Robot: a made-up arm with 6 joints. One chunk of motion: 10 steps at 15 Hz.
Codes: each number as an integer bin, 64 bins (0 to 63) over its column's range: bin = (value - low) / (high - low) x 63, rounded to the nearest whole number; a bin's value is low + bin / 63 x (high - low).
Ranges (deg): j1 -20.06..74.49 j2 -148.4..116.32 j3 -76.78..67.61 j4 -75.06..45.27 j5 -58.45..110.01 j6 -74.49..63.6
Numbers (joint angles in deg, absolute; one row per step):
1: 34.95 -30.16 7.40 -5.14 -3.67 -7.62
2: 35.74 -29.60 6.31 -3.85 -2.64 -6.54
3: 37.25 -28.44 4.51 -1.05 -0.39 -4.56
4: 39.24 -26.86 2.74 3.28 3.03 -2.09
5: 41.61 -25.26 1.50 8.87 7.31 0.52
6: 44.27 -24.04 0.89 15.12 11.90 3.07
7: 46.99 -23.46 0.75 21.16 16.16 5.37
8: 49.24 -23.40 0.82 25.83 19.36 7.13
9: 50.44 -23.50 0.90 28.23 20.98 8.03
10: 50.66 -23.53 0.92 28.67 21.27 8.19
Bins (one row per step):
1: 37 28 37 37 20 31
2: 37 28 36 37 21 31
3: 38 29 35 39 22 32
4: 40 29 35 41 23 33
5: 41 29 34 44 25 34
6: 43 30 34 47 26 35
7: 45 30 34 50 28 36
8: 46 30 34 53 29 37
9: 47 30 34 54 30 38
10: 47 30 34 54 30 38

